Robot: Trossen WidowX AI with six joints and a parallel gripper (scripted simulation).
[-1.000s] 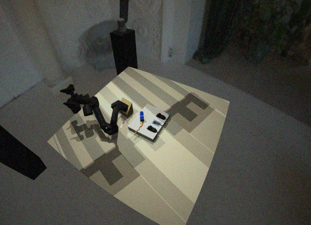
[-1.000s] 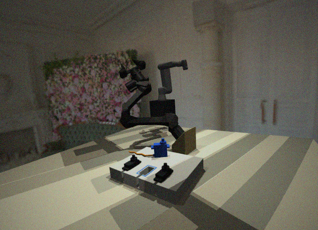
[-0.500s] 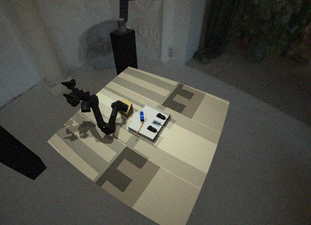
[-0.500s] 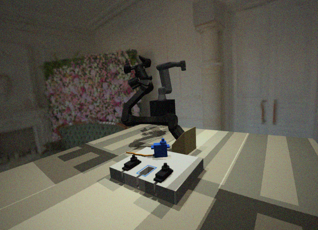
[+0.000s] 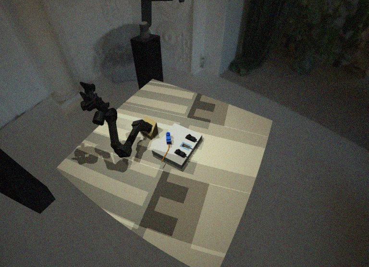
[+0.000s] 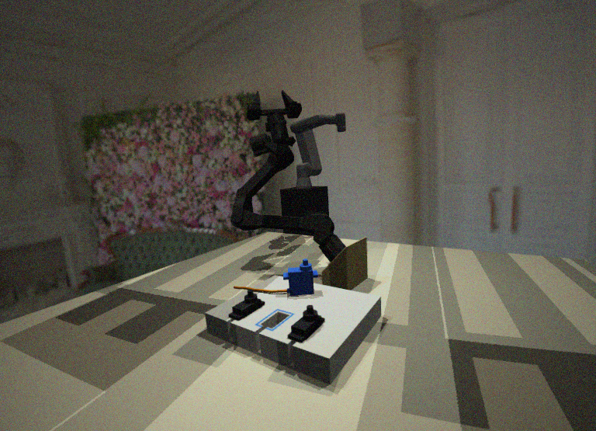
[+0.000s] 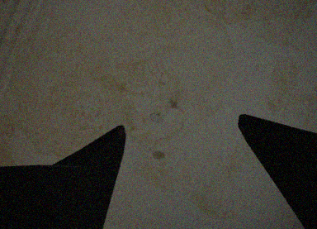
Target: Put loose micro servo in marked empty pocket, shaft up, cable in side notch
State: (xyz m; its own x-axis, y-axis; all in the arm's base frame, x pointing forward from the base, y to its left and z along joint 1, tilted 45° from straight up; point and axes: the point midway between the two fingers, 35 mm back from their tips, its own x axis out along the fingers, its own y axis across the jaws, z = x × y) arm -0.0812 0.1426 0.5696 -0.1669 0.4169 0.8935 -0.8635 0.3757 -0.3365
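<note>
Right now the white deck is 290 mm ahead of my gripper tip, 350 mm to the left of it and 590 mm below it.
</note>
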